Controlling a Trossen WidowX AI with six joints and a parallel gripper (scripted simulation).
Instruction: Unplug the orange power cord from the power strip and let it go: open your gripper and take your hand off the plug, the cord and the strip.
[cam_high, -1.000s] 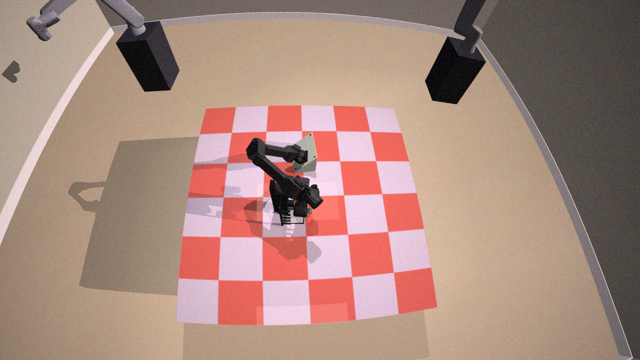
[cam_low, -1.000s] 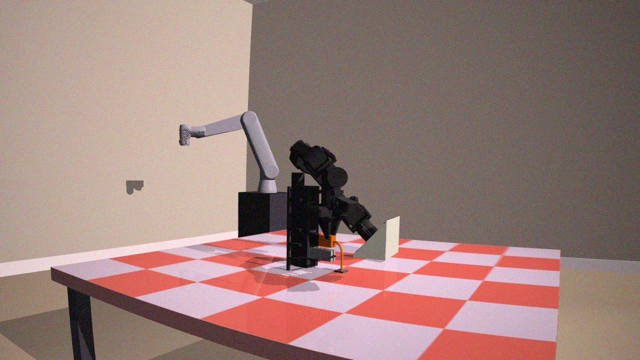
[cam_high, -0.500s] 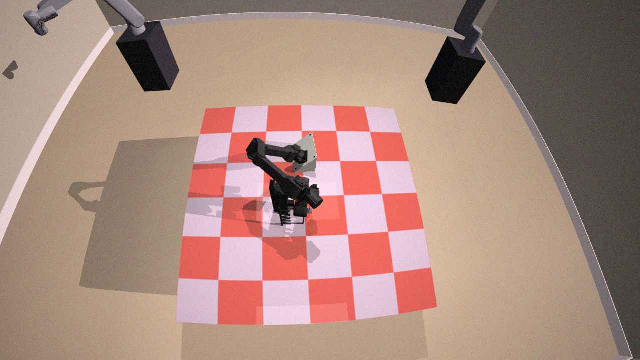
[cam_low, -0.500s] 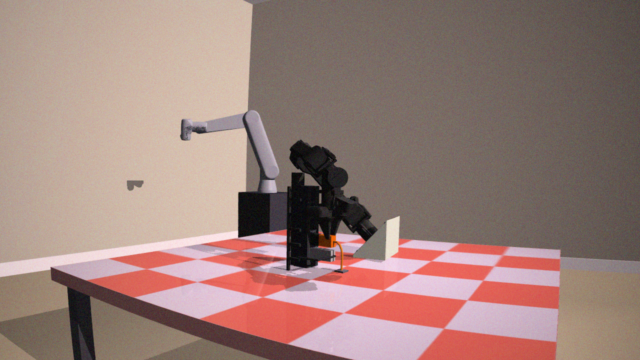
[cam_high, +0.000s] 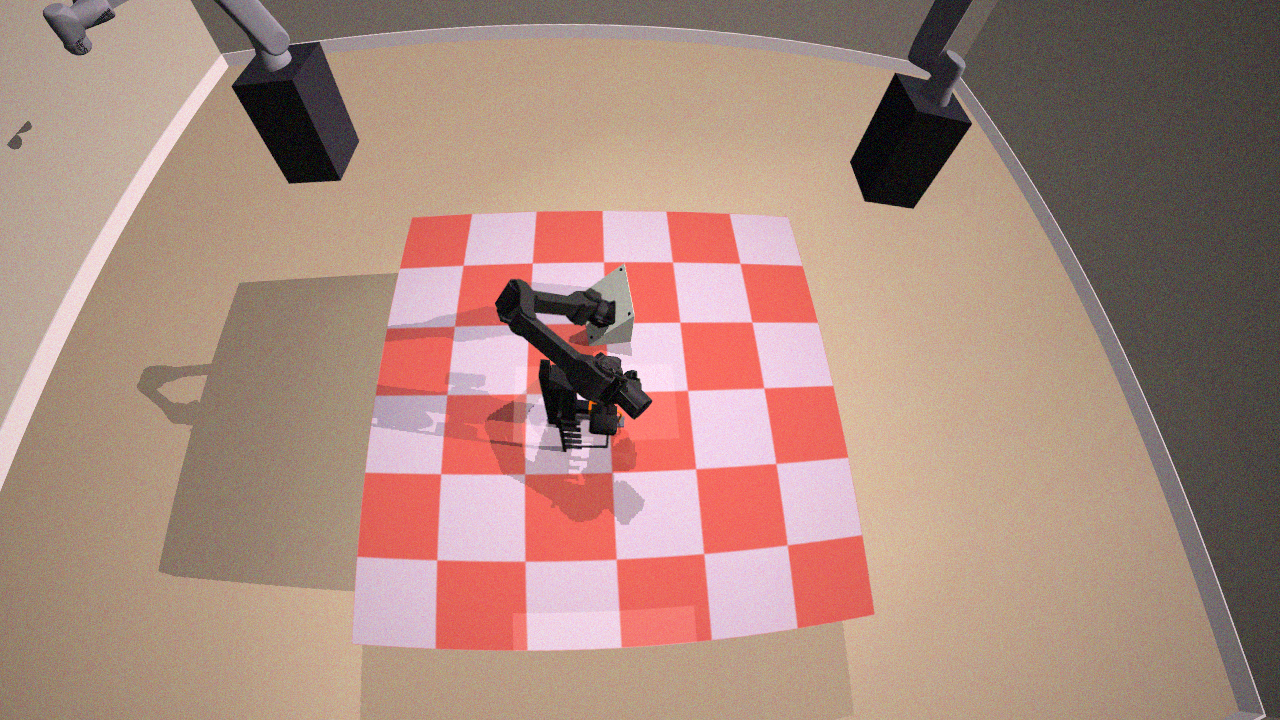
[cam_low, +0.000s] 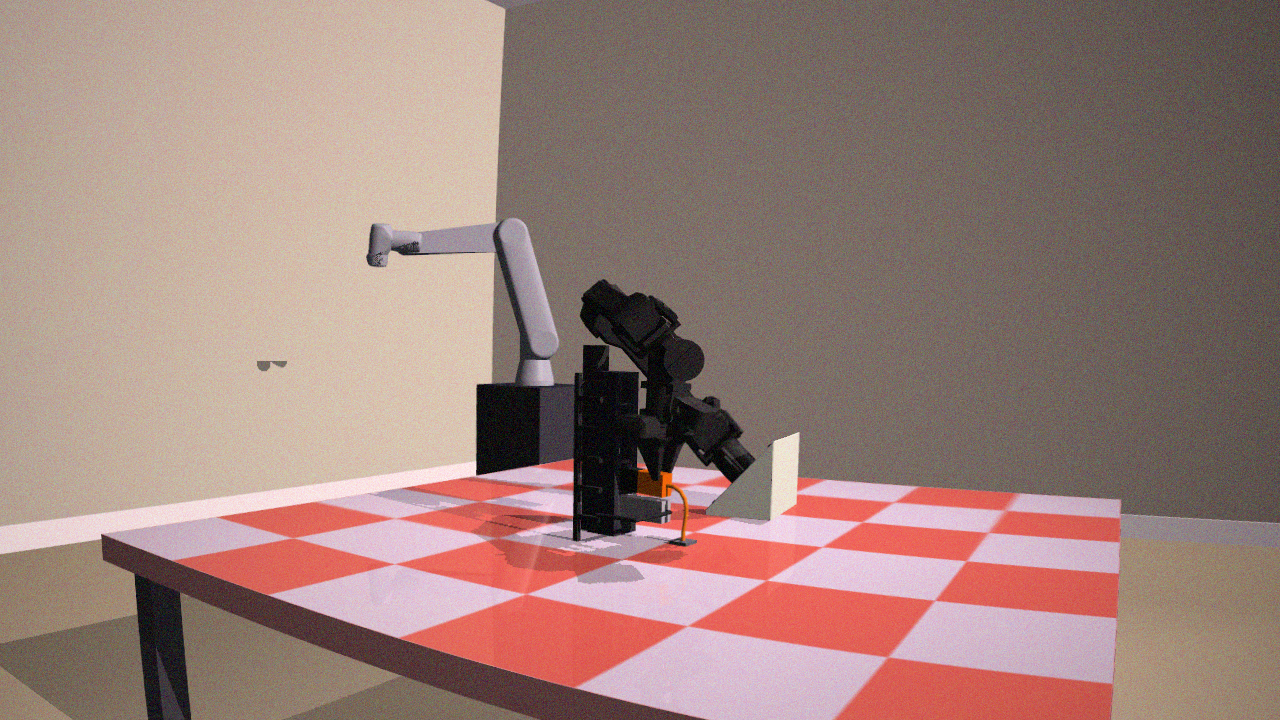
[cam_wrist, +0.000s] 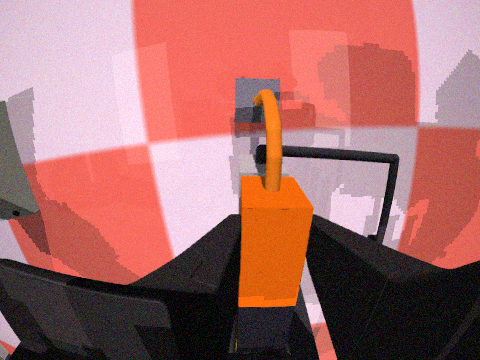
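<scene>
Right now my gripper tip is 30 mm to the left of the orange plug. From my gripper tip the other things lie so: black power strip (100 mm to the right, 30 mm above, 10 mm behind).
</scene>
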